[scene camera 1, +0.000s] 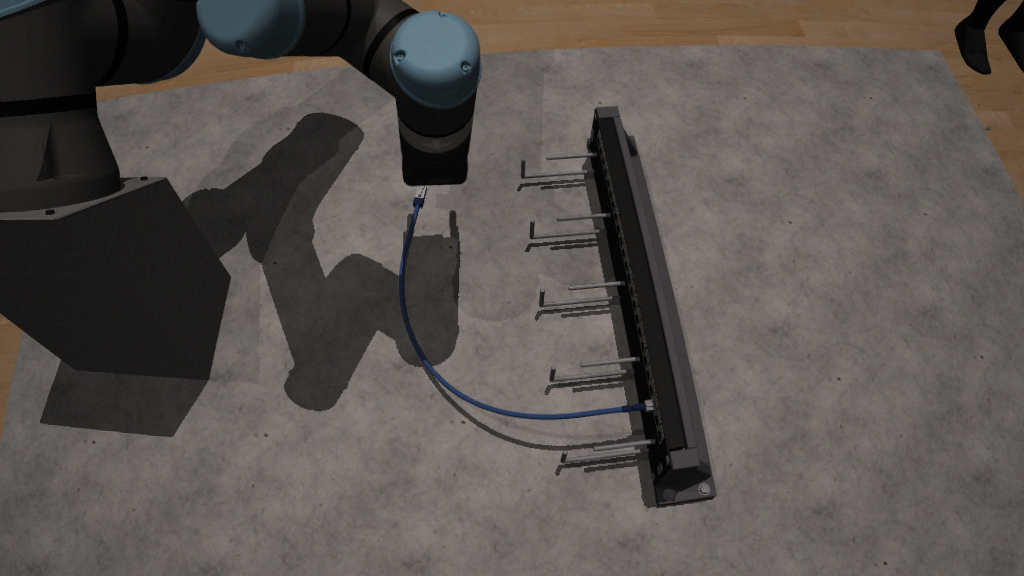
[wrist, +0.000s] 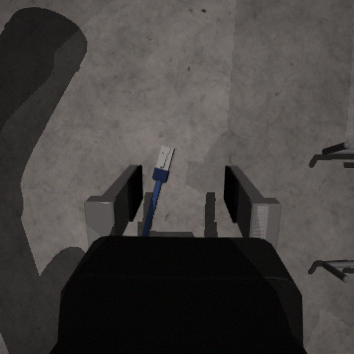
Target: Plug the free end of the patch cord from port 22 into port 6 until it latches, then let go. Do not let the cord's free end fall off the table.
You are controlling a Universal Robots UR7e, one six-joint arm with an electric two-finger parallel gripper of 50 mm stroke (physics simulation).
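Seen in the pictures: gripper, fingertip midpoint: (wrist: 182,182); arm's base, link origin: (scene camera 1: 48,196).
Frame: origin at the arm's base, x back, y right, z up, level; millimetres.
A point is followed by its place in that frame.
The blue patch cord (scene camera 1: 408,315) {x -336, y -6, z -298 mm} (wrist: 152,205) {x -339, y -152, z -296 mm} curves across the table from its plugged end (scene camera 1: 648,405) {x -611, y 146, z -218 mm} at the lower part of the black patch panel (scene camera 1: 650,286) {x -625, y 8, z -203 mm}. Its free end, a clear plug (scene camera 1: 419,195) {x -345, y -191, z -295 mm} (wrist: 164,159) {x -347, y -195, z -292 mm} with a blue boot, points away from the camera in the wrist view. My gripper (wrist: 182,182) {x -372, y -176, z -214 mm} is open. The boot shows between the two fingers, nearer the left one, and the plug shows a little beyond the fingertips. Nothing is gripped. In the scene view the fingers are hidden under the wrist. Port numbers are too small to read; I cannot tell which is port 6.
Several pairs of thin metal cable-guide rods (scene camera 1: 565,234) {x -541, y -115, z -285 mm} (wrist: 334,159) stick out from the panel's port side, towards the arm. The dark robot base (scene camera 1: 114,286) {x -75, y 78, z -50 mm} stands at the left. Shadows of the arm fall around the cord. The grey table (scene camera 1: 859,286) {x -956, y -37, z -302 mm} extends beyond the panel.
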